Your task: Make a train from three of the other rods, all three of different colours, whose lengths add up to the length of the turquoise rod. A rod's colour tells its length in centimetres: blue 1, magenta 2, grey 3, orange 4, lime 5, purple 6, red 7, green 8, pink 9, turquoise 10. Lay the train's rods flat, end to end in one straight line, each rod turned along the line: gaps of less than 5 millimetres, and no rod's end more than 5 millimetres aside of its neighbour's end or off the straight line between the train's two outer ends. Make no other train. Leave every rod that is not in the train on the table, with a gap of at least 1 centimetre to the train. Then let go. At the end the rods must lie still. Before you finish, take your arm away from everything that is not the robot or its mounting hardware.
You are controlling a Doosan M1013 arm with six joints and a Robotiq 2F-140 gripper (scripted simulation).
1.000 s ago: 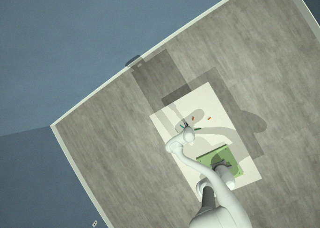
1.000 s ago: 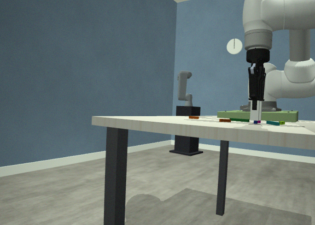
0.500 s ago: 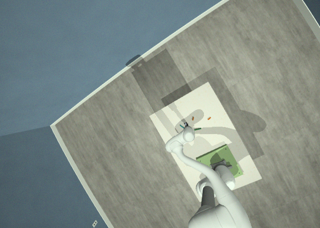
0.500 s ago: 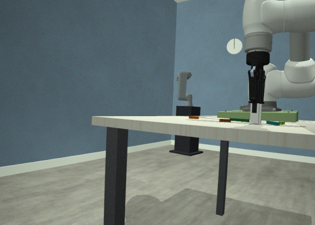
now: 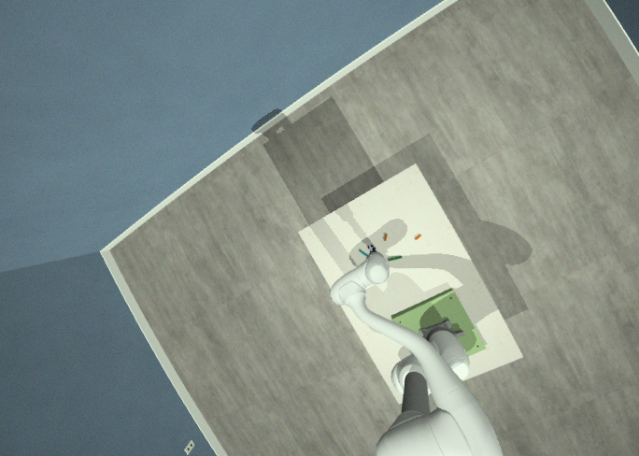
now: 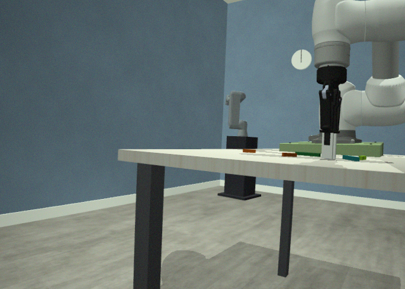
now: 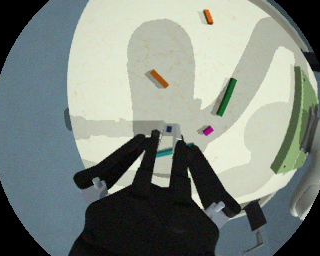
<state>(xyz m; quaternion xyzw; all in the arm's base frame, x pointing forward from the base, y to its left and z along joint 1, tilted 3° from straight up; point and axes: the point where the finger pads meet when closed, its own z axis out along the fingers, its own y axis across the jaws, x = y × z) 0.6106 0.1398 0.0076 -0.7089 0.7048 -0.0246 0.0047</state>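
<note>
Now: hand 3 cm above the small blue rod. Also, from my hand: magenta rod (8 cm behind, 3 cm below, 1 cm to the right); lime rod (9 cm behind, 7 cm to the left, 3 cm below); turquoise rod (5 cm to the left, 3 cm below, 2 cm behind).
</note>
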